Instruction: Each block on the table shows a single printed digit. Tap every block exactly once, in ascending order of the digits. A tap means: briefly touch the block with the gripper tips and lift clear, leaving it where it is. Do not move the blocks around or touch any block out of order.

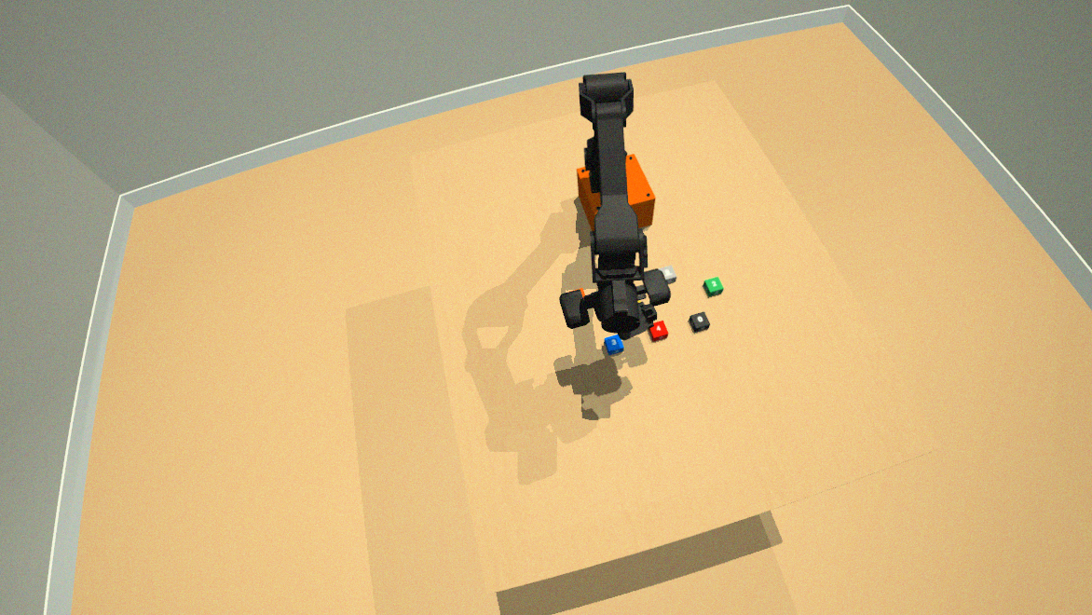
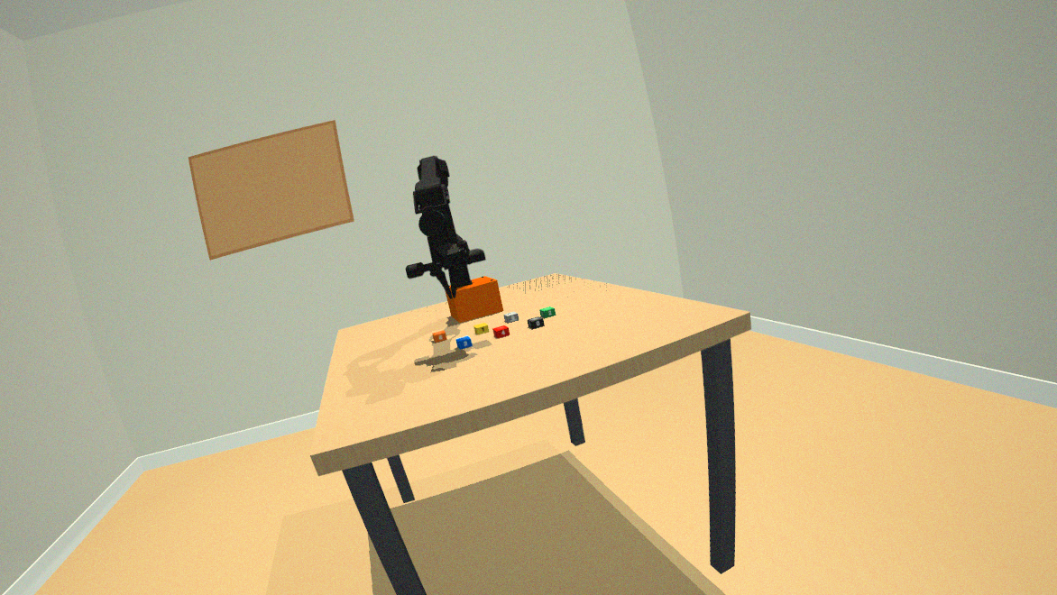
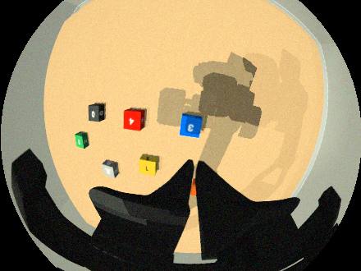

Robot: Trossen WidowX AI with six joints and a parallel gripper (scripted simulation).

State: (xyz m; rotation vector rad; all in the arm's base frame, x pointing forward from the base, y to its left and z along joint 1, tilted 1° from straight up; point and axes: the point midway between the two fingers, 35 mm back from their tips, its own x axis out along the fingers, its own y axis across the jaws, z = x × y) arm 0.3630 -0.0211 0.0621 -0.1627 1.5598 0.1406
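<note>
The red block is 2 cm behind my gripper tip, 10 cm to the left of it and 11 cm below it. Also, from my gripper tip: yellow block 10 cm behind, 5 cm to the left, 11 cm below; then blue block 11 cm below; then orange block 12 cm behind, 6 cm to the right, 11 cm below.
</note>
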